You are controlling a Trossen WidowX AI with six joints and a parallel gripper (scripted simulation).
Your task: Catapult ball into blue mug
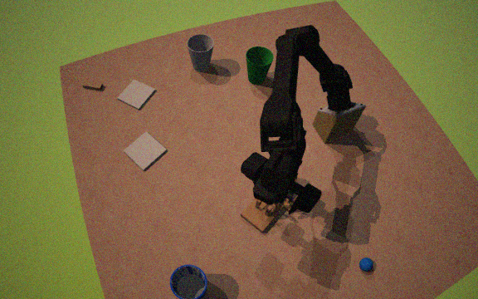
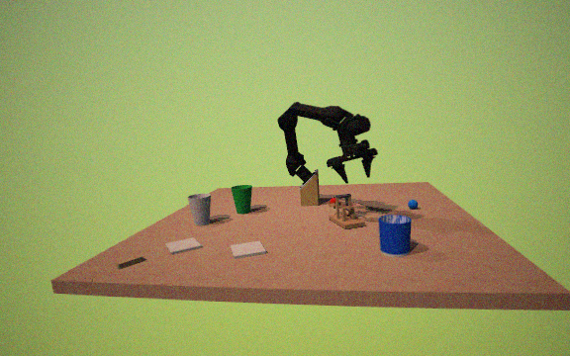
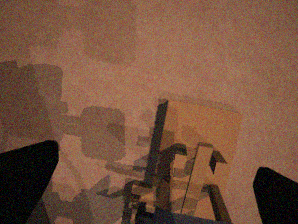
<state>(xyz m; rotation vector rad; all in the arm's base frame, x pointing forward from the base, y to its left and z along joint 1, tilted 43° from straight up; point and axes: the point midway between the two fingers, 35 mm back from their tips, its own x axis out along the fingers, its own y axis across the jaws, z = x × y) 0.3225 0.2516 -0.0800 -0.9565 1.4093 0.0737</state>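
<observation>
The red ball is 11 cm to the right of my gripper tip, 11 cm below it and 11 cm behind it. Also, from my gripper tip: blue mug (25 cm ahead, 14 cm below, 11 cm to the left); then blue ball (23 cm behind, 22 cm to the left, 15 cm below); then wooden catapult (12 cm below, 6 cm to the right, 6 cm behind).
</observation>
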